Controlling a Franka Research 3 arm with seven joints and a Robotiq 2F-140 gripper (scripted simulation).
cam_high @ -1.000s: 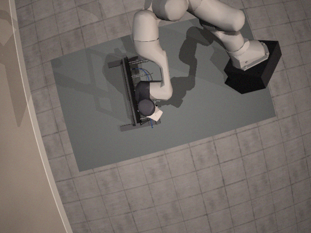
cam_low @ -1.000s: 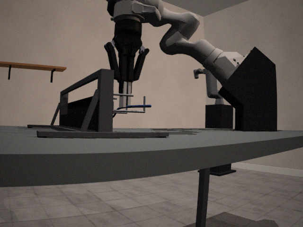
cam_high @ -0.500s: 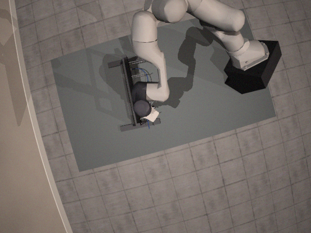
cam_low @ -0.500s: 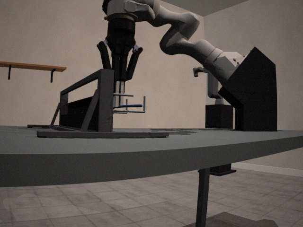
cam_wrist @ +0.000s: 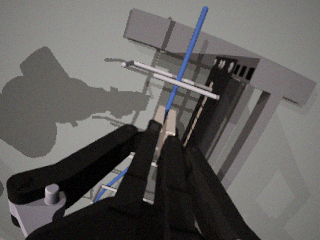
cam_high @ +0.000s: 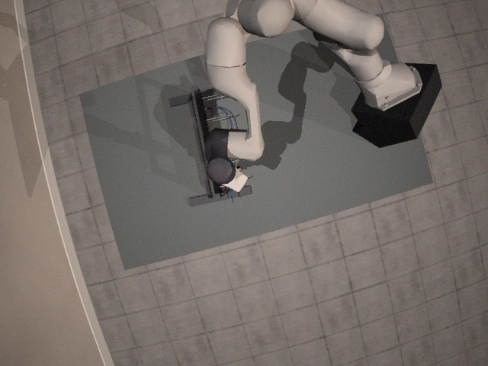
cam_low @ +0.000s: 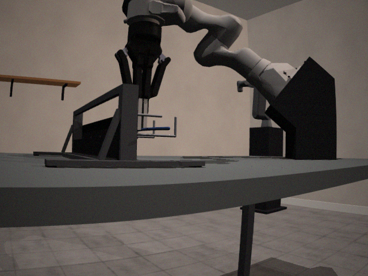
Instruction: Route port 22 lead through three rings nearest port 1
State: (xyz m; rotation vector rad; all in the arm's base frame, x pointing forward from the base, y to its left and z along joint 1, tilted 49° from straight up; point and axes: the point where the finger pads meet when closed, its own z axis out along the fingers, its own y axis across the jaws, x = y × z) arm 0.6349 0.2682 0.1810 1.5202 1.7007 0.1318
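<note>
The rack lies 5 cm ahead of my hand, 16 cm to the right of it and 3 cm below it.
</note>
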